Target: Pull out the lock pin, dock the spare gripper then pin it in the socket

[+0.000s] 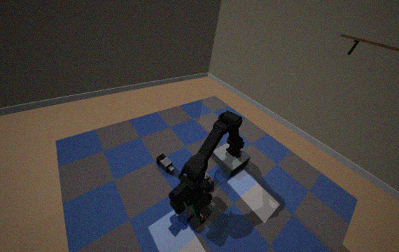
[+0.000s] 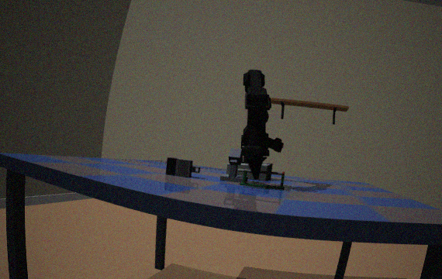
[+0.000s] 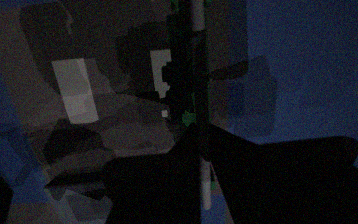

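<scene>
Right now my gripper tip is 2 cm to the right of the green rack. From my gripper tip the other things lie so: socket (9 cm behind, 10 cm to the right, 3 cm above); then spare gripper (1 cm ahead, 25 cm to the right, 1 cm above).
</scene>
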